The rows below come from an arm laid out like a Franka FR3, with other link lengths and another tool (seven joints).
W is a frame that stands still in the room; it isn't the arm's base.
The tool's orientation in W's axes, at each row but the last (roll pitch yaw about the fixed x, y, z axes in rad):
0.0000 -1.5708 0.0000
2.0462 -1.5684 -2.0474
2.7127 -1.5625 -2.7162
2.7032 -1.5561 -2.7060
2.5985 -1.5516 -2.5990
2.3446 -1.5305 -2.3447
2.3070 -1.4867 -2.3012
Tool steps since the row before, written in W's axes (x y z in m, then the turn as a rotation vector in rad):
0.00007 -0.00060 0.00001 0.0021 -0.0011 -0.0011
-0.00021 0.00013 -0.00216 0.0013 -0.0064 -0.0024
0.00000 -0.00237 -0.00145 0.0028 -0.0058 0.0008
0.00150 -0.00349 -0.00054 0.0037 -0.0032 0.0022
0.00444 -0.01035 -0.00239 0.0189 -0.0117 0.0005
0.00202 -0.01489 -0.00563 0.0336 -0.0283 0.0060
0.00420 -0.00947 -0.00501 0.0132 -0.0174 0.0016
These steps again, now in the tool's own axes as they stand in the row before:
0.00001 -0.00060 -0.00007 -0.0011 -0.0011 -0.0021
-0.00216 0.00013 0.00021 -0.0024 -0.0064 -0.0013
-0.00144 -0.00237 0.00000 0.0008 -0.0058 -0.0028
-0.00054 -0.00349 -0.00150 0.0022 -0.0032 -0.0037
-0.00236 -0.01037 -0.00441 0.0003 -0.0117 -0.0189
-0.00525 -0.01505 -0.00187 0.0059 -0.0281 -0.0338
-0.00464 -0.00979 -0.00387 0.0019 -0.0174 -0.0132

